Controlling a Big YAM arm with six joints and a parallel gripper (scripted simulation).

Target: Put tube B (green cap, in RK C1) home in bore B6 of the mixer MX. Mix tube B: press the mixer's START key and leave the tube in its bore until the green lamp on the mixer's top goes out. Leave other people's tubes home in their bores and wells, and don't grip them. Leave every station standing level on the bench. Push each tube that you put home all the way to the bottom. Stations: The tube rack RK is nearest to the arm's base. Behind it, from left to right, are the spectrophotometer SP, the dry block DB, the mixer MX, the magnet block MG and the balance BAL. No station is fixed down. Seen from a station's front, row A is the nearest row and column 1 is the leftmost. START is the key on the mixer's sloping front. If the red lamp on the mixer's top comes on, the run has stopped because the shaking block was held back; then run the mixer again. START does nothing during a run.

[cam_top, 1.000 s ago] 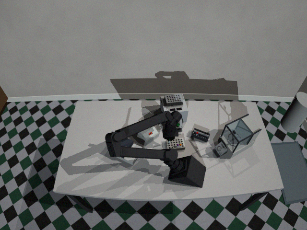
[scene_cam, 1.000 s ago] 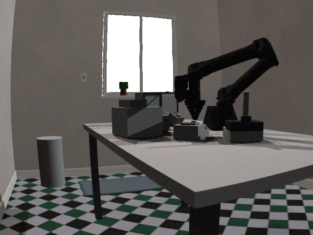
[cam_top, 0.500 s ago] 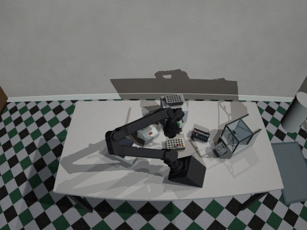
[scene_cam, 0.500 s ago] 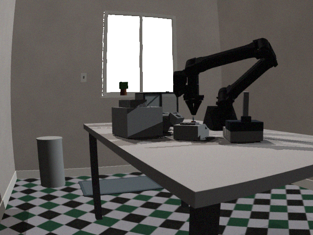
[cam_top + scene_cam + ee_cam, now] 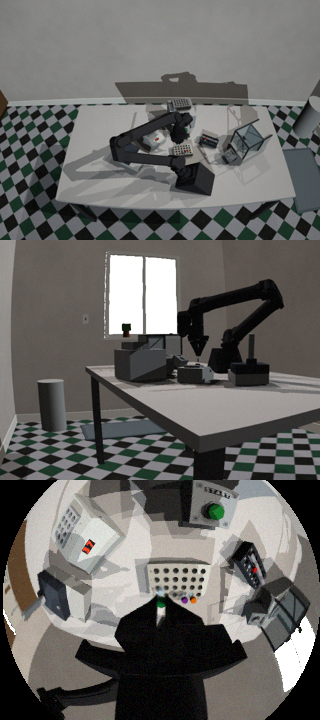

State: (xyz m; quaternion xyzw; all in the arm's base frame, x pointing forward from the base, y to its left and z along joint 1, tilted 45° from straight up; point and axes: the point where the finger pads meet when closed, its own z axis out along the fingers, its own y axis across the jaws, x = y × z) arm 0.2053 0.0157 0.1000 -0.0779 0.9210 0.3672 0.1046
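Now: hand 2 cm above the tube B. From my hand the other things lie so: dry block DB (8 cm ahead, 18 cm to the left, 7 cm below); then tube rack RK (4 cm to the right, 9 cm below); then green start key (14 cm ahead, 4 cm to the right, 3 cm below).
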